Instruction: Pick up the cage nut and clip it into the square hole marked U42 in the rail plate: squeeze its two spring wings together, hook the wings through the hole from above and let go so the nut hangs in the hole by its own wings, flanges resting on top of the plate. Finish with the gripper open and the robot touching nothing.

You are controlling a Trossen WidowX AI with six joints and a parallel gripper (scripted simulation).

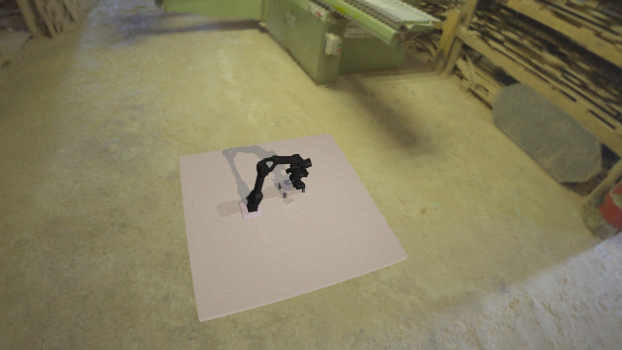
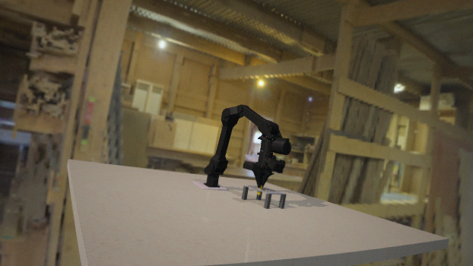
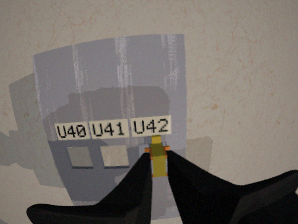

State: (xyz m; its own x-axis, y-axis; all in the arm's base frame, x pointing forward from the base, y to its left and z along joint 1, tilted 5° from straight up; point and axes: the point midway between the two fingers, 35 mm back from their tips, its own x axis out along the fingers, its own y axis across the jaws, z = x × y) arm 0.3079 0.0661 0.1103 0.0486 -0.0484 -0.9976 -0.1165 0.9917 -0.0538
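My gripper tip is now 10 mm above the yellow cage nut.
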